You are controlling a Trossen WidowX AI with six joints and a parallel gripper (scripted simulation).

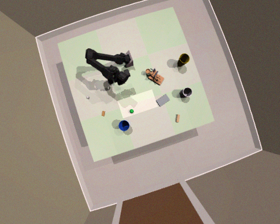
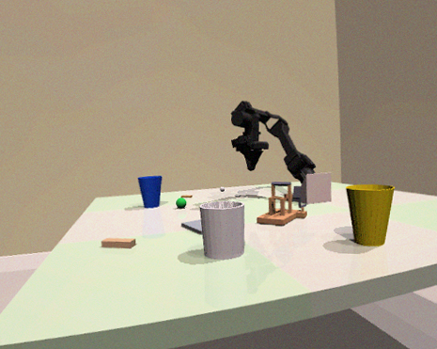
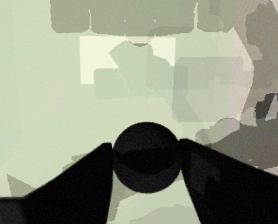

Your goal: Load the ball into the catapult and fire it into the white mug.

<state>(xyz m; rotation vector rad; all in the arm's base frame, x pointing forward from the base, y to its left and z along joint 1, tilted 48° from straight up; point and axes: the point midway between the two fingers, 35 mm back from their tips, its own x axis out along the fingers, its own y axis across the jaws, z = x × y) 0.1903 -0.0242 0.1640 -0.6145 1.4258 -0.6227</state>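
The brown wooden catapult is 310 mm to the left of my gripper tip, 80 mm below it and 30 mm ahead of it. The rest, counted from my gripper tip: small white ball: 380 mm to the right, 120 mm below, 10 mm behind; then green ball: 280 mm ahead, 110 mm below, 20 mm to the right; then black ball: 10 mm above.
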